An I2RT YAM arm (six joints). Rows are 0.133 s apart.
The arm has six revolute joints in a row. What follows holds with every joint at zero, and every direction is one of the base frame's. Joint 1 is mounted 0.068 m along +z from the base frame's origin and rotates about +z. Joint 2 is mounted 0.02 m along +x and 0.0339 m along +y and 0.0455 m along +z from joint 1 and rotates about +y. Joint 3 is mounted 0.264 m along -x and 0.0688 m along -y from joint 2 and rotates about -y. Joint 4 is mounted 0.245 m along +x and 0.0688 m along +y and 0.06 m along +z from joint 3 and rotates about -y. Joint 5 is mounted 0.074 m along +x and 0.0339 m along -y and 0.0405 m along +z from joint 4 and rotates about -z. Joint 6 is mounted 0.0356 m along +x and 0.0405 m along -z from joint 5 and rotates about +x. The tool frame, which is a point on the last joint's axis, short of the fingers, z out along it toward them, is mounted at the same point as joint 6; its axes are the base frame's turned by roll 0, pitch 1.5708 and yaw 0 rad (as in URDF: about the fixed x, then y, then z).
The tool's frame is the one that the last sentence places.
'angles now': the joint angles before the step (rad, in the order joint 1, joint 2, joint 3, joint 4, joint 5, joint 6). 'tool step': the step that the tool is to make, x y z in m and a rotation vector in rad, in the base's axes. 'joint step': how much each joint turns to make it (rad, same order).
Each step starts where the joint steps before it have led.
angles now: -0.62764 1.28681 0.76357 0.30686 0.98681 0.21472
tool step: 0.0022 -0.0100 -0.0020 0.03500 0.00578 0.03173
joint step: -0.02821 0.03004 0.02989 -0.03939 -0.06402 0.01709
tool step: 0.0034 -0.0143 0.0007 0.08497 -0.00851 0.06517
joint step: -0.04023 0.03913 0.07046 -0.12134 -0.12191 0.05707
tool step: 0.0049 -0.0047 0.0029 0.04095 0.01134 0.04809
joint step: -0.00645 0.02120 0.04495 -0.06172 -0.05952 0.00418
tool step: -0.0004 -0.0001 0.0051 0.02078 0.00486 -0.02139
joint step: 0.00017 -0.00114 0.03260 -0.06959 0.01487 0.02750
